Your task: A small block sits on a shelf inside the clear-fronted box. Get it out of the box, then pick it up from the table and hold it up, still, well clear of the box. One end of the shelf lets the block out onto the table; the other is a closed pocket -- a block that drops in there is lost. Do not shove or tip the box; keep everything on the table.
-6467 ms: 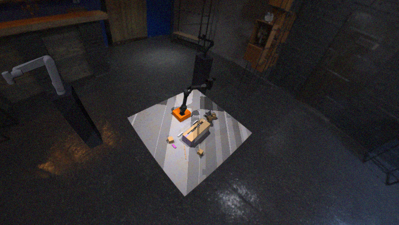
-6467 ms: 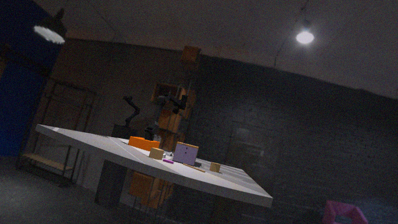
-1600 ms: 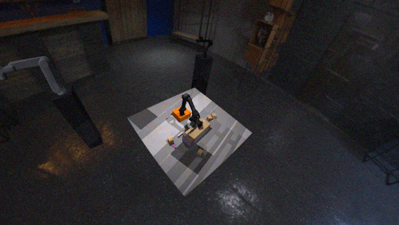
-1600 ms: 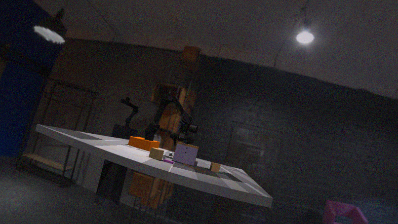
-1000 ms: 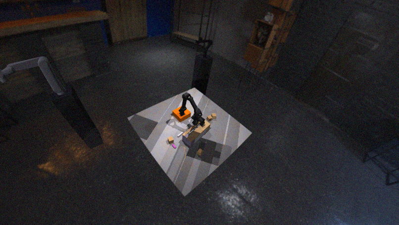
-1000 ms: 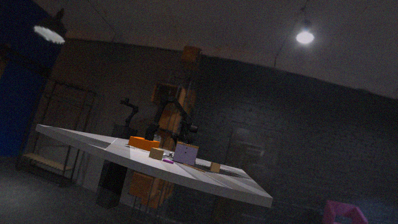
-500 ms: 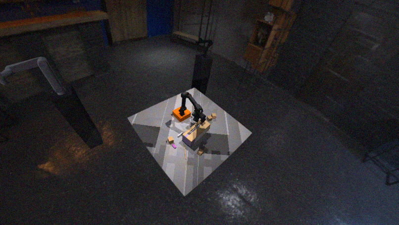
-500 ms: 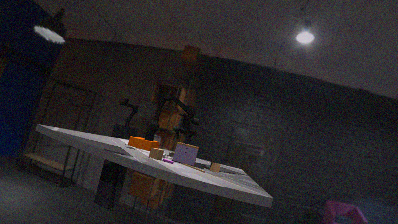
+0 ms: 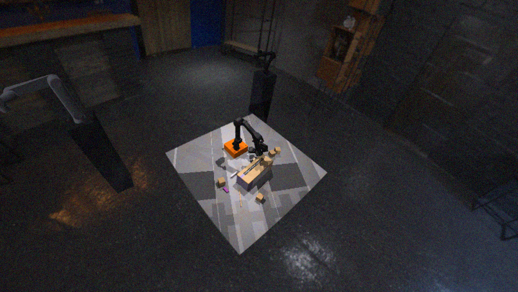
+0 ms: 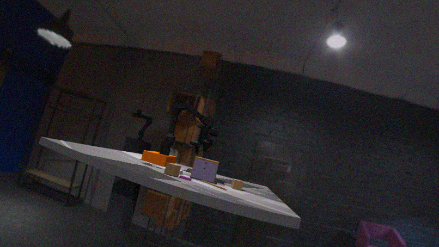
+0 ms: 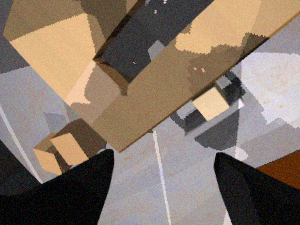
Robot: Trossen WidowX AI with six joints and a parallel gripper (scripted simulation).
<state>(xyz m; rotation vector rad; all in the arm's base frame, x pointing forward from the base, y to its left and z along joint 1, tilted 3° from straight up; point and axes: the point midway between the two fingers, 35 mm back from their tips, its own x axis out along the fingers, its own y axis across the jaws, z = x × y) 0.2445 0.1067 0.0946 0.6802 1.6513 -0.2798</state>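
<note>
Now: the tan block 14 cm below my gripper tip, 3 cm behind it and 1 cm to the right of it. Also, from my gripper tip: thin stick 39 cm to the right, 25 cm ahead, 15 cm below; box 13 cm to the right, 9 cm below, 7 cm ahead.
</note>
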